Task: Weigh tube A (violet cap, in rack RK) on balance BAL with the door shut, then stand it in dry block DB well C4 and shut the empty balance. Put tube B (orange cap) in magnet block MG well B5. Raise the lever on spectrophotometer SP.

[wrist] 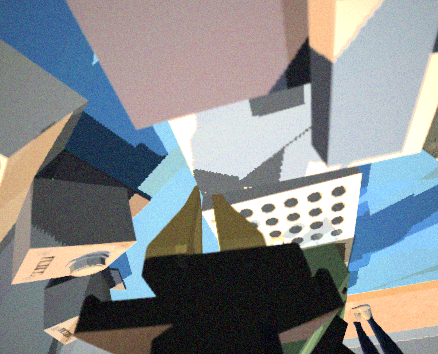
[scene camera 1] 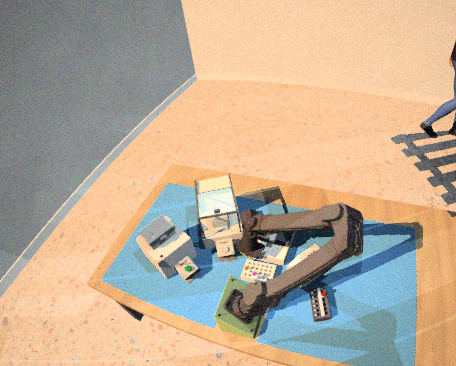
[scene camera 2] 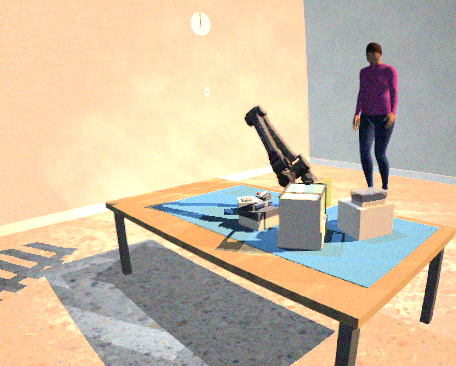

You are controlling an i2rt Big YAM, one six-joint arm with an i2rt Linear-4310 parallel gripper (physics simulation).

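Observation:
My gripper point(wrist: 205, 190) is shut and empty. Its fingertips are close together beside a white rack point(wrist: 326, 201) point(scene camera 1: 258, 270) of round holes in the wrist view. In scene camera 1, the violet cap point(scene camera 1: 254, 273) and orange cap point(scene camera 1: 247, 268) show on the rack, next to the robot's green base. The balance point(scene camera 1: 215, 210) point(scene camera 2: 301, 220) stands beside my gripper with glass panels; I cannot tell how its door stands. A dark block point(scene camera 1: 320, 312) with a red cap point(scene camera 1: 324, 293) and a pale block point(scene camera 1: 303, 255) lie beyond the arm. Fingertips are hidden in scene camera 2.
A beige device point(scene camera 1: 162, 250) point(scene camera 2: 365, 220) with a grey lid and green button stands left of the balance in scene camera 1. A large pinkish slab point(wrist: 200, 55) and grey block point(wrist: 375, 90) rise ahead of my fingers. The green base point(scene camera 1: 232, 327) stands near the table edge.

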